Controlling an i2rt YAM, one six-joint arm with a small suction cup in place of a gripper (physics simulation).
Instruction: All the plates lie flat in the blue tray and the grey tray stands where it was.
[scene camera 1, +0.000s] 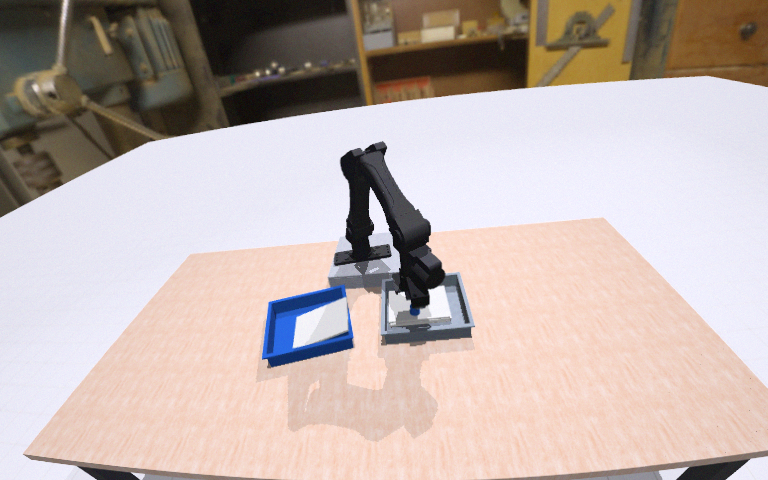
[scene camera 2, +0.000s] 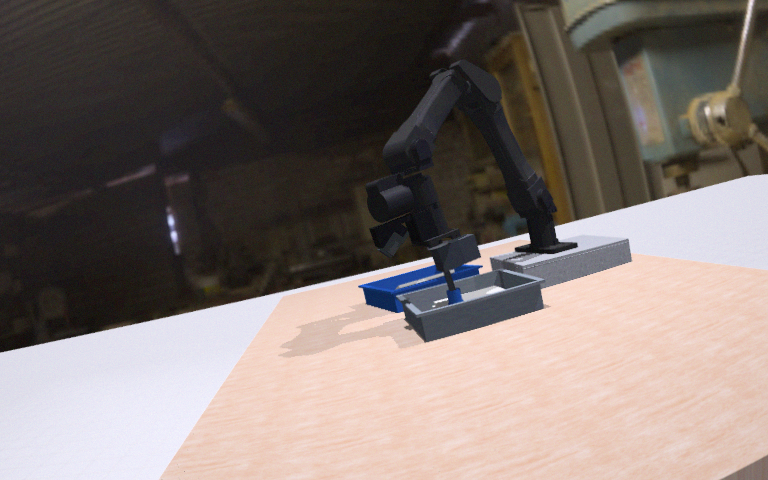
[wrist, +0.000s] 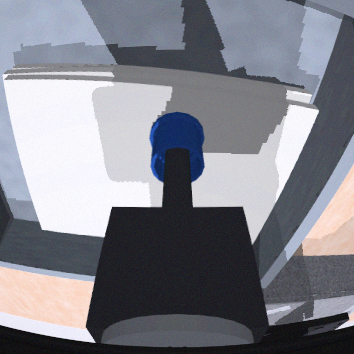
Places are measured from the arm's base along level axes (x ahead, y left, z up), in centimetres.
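Pixels of known places: end effector, tool point: (scene camera 1: 414, 313) (wrist: 176, 129); arm's base, origin of the base link: (scene camera 1: 362, 255) (scene camera 2: 545, 249) (wrist: 275, 331).
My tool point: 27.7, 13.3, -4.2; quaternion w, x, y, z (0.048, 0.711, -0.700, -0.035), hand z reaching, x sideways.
Ahead of a thing's pixels: the offset from my tool point to its top centre, as dx, dy, dz. Level surfaces: height alone.
A grey tray {-1.0, +3.1, +3.7} (scene camera 1: 425, 332) (scene camera 2: 477, 312) (wrist: 316, 158) holds a stack of white plates {-3.2, +1.5, +1.0} (scene camera 1: 440, 306) (scene camera 2: 493, 290) (wrist: 63, 147). My gripper, a blue suction cup (scene camera 1: 414, 311) (scene camera 2: 454, 295) (wrist: 177, 140), is down inside the grey tray and rests on the top plate near its middle, with suction on it. A blue tray {-1.7, -31.0, +3.7} (scene camera 1: 271, 330) (scene camera 2: 379, 296) stands to the left of the grey tray. One white plate (scene camera 1: 320, 324) lies in it, turned at an angle to its walls.
The arm's grey base block (scene camera 1: 358, 269) (scene camera 2: 560, 260) stands right behind both trays. The trays sit on a wooden board {dz -1.3} (scene camera 1: 529, 335) that lies on a white table (scene camera 1: 218, 180).
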